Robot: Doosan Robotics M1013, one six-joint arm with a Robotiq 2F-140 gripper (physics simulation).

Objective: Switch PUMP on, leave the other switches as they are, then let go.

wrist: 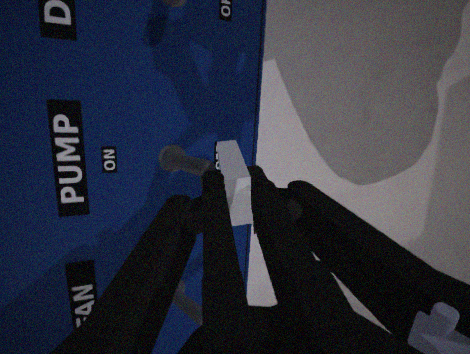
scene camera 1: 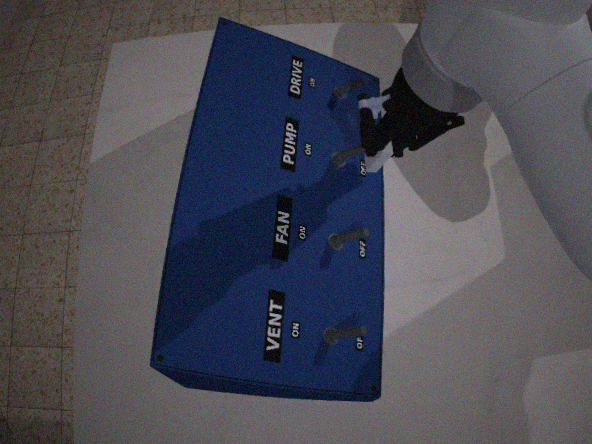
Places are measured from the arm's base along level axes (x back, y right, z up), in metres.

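Where they show: gripper, fingertip midpoint: [wrist: 227,158] [scene camera 1: 370,161].
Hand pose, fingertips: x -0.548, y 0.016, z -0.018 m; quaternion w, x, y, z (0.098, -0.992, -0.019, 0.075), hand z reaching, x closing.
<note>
After its pixels a point has its place.
The blue switch panel [scene camera 1: 240,100] {x -0.720, y 0.073, z 0.049 m} [wrist: 125,65] {x -0.615, y 0.087, z -0.001 m} carries four grey levers. The PUMP lever [scene camera 1: 348,156] {x -0.580, y 0.012, z 0.002 m} [wrist: 185,161] {x -0.575, y 0.020, z 0.010 m} leans toward its OFF side. My gripper [scene camera 1: 378,160] {x -0.548, y 0.016, z -0.018 m} [wrist: 227,158] {x -0.548, y 0.016, z -0.018 m} is shut with nothing between its fingers. Its tips are at the OFF side of the PUMP lever, close to the lever's free end; whether they touch it is unclear. They partly cover the PUMP OFF label. The DRIVE lever [scene camera 1: 350,87] {x -0.567, y 0.131, z 0.005 m}, FAN lever [scene camera 1: 348,237] {x -0.589, y -0.106, z 0.007 m} and VENT lever [scene camera 1: 345,333] {x -0.599, y -0.224, z 0.009 m} also lean toward the panel's right edge, the OFF side.
The DRIVE lever's tip is close above the gripper in the scene view. The grey robot arm [scene camera 1: 520,65] {x -0.505, y -0.131, z 0.342 m} reaches in from the upper right. The panel lies on a pale table top [scene camera 1: 125,250] {x -0.905, y -0.072, z -0.108 m}, with tiled floor [scene camera 1: 40,200] to the left.
</note>
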